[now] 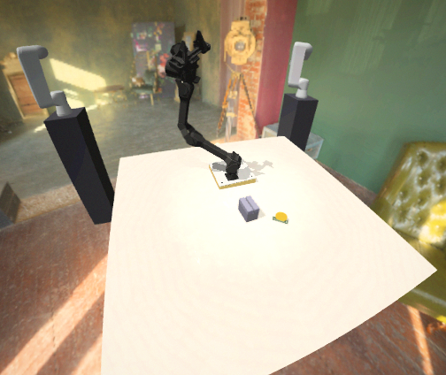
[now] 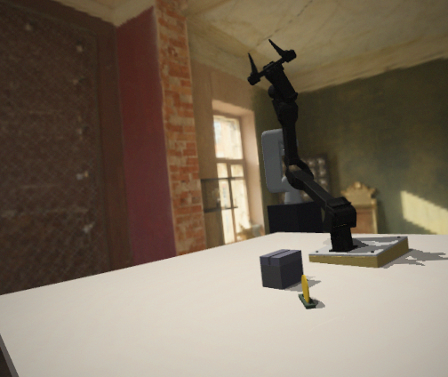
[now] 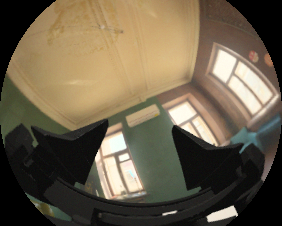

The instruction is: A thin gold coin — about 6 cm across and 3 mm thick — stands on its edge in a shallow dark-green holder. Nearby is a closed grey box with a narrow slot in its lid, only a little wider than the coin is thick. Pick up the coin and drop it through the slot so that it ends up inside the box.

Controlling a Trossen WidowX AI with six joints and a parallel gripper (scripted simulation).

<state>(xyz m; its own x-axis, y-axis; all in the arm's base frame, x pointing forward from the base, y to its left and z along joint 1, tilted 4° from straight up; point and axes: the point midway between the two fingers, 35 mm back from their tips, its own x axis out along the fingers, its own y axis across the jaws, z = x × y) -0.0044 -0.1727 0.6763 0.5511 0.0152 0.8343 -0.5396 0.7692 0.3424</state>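
Right now my gripper tip is 70 cm above the gold coin, 33 cm to the right of it and 30 cm short of it.
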